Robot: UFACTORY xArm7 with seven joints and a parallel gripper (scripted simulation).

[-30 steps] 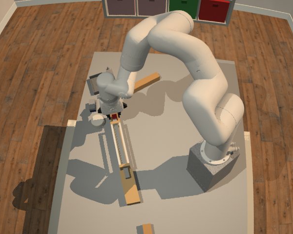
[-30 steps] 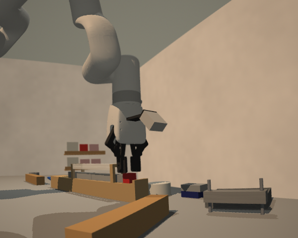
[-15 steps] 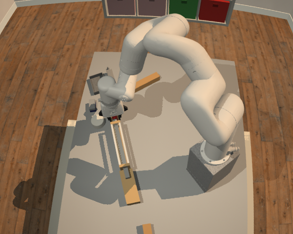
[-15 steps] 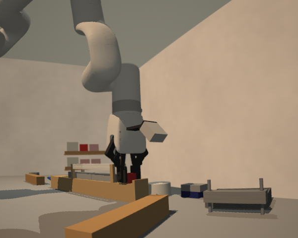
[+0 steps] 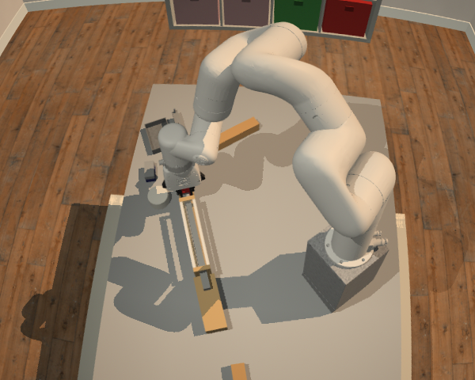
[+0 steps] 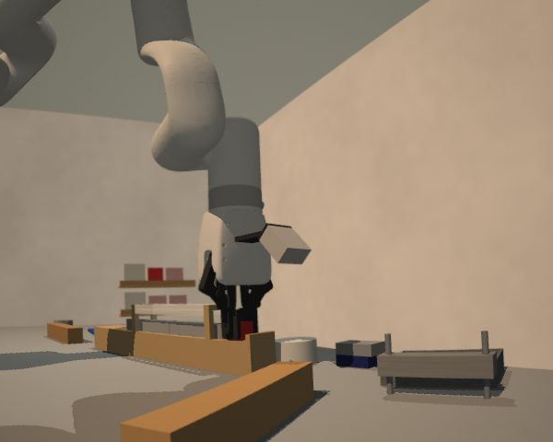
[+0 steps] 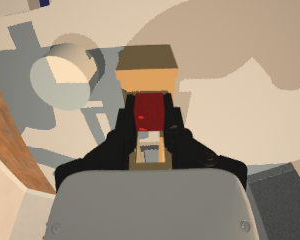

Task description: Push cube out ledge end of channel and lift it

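The red cube lies 1 cm below my hand. Also, from my hand: blue-and-grey box (13 cm ahead, 10 cm to the right, 5 cm below); wooden beam (22 cm to the right, 13 cm behind, 5 cm below); wooden channel (15 cm to the left, 3 cm behind, 1 cm below).
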